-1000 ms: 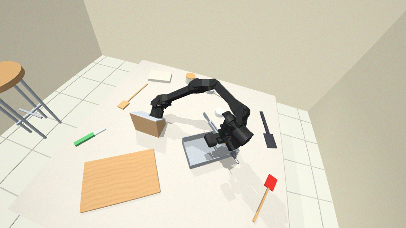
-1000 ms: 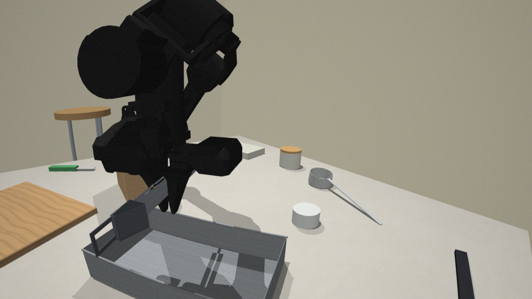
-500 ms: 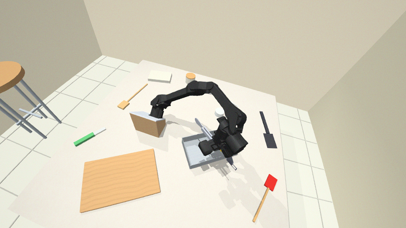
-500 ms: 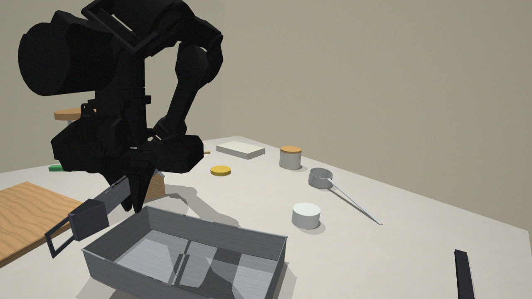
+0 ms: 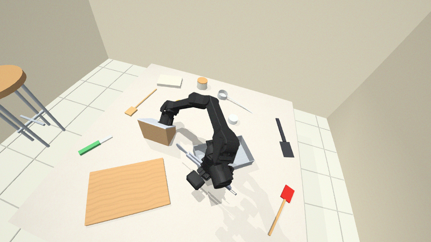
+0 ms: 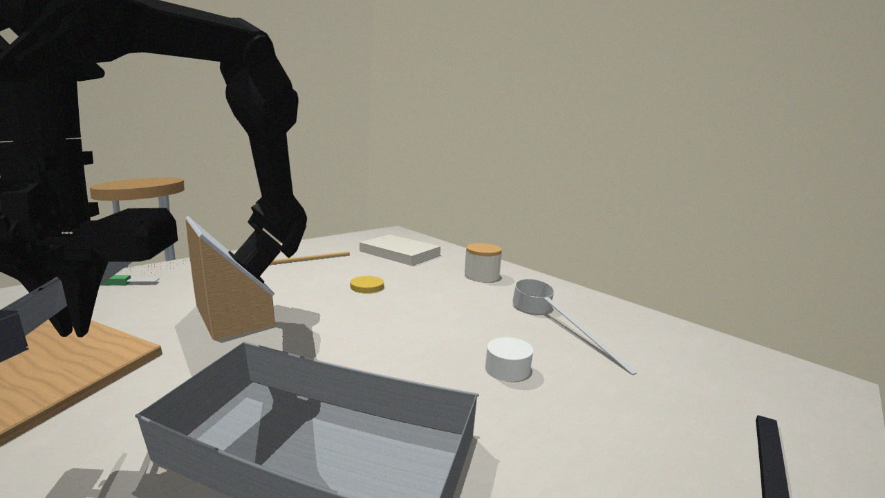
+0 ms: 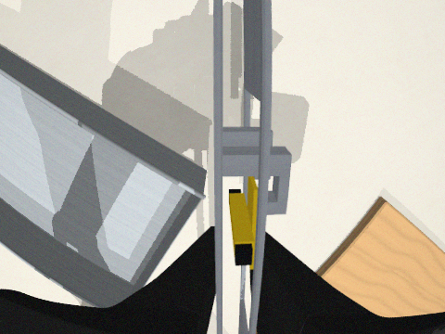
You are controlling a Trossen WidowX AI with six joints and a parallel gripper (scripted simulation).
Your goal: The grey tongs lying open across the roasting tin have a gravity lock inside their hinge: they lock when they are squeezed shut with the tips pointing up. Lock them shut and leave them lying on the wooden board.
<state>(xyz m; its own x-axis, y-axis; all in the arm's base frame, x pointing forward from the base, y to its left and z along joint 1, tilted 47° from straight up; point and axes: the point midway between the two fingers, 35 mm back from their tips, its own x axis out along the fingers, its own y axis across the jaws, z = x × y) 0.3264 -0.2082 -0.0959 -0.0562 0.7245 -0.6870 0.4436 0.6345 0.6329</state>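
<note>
Right now the yellow lock piece is 3 cm ahead of my gripper tip, 1 cm to the right of it and 4 cm above it. From my gripper tip the other things lie so: grey roasting tin 4 cm ahead, 19 cm to the left, 13 cm below; red spatula 42 cm ahead, 5 cm to the left, 16 cm below; wooden board 33 cm behind, 15 cm to the right, 16 cm below.
</note>
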